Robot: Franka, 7 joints.
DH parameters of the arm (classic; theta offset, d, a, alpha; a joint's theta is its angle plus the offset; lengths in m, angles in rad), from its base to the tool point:
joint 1: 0 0.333 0 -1.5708
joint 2: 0 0 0 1.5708
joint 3: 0 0.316 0.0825 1.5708
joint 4: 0 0 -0.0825 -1.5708
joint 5: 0 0.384 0 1.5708
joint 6: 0 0 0.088 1.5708
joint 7: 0 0.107 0 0
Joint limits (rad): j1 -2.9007..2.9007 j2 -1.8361..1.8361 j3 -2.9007..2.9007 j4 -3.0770..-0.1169 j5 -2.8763..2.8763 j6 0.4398..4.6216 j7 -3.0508..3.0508
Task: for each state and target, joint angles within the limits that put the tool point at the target. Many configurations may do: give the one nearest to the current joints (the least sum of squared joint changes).
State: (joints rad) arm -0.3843 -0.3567 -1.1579 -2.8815 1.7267 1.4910 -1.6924
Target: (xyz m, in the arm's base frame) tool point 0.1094 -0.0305 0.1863
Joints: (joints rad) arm -0.1493 0.2488 -0.8365 -3.0770 0.8587 1.2298 -1.6924
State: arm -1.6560 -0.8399 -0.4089 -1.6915 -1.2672 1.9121 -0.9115
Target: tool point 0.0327 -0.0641 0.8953
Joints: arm -1.5649 -1.2267 0.1886 -2.0550 -1.1563 1.8537 -0.9115
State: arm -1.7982 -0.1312 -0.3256 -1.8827 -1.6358 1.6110 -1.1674
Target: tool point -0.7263 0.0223 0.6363
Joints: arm -2.6519 0.5481 -0.6373 -1.2082 -1.8138 1.9553 -1.1674
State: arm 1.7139 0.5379 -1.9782 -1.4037 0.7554 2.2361 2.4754
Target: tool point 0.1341 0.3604 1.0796
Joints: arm 2.1005 0.6659 -2.3105 -0.8027 0.7559 2.4392 2.4754
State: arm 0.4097 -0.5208 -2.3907 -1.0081 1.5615 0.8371 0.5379
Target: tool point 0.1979 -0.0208 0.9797
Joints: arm 0.7408 0.1268 -2.1750 -0.3344 1.7164 0.4603 0.5379
